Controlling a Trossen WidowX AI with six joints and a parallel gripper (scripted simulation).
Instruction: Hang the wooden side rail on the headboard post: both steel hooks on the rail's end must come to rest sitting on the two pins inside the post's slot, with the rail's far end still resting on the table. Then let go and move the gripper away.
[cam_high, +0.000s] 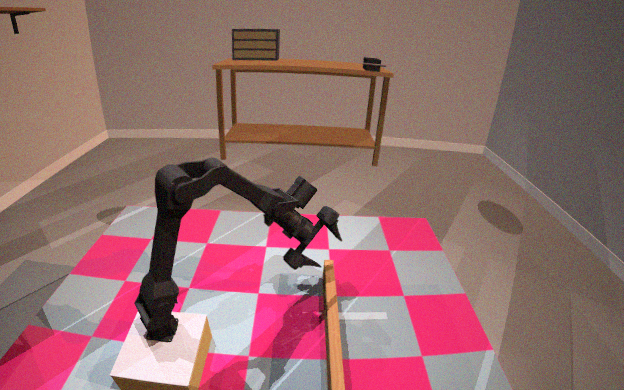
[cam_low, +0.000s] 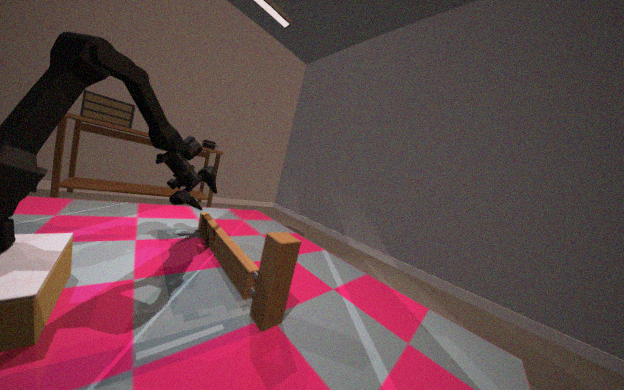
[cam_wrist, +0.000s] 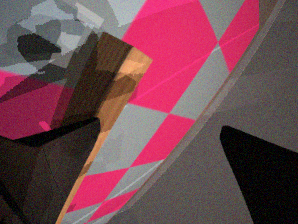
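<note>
Now: the wooden headboard post 48 cm to the right of my gripper tip and 5 cm below it.
</note>
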